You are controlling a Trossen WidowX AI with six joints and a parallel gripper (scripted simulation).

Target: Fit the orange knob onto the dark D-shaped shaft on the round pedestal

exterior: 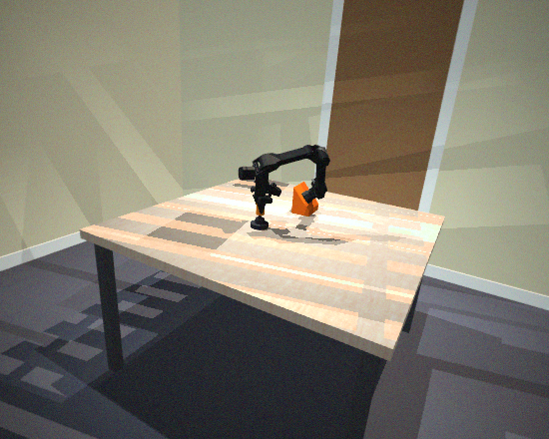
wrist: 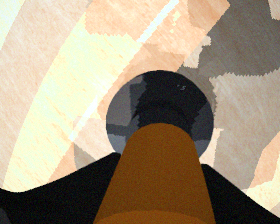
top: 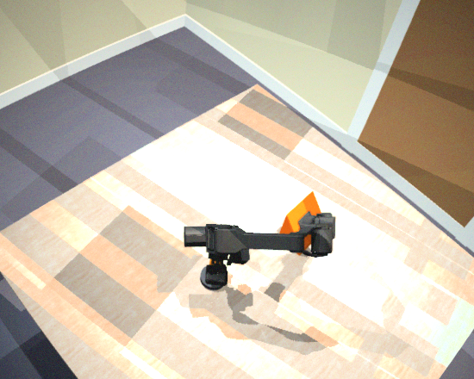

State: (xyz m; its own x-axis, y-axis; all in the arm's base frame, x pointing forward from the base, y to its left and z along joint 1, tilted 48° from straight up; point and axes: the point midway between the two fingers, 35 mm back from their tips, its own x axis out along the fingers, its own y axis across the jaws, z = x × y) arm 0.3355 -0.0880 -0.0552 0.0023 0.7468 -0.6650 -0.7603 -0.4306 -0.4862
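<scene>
The orange knob is 20 mm above my gripper tip. Also, from my gripper tip: dark round pedestal 40 mm below.
</scene>
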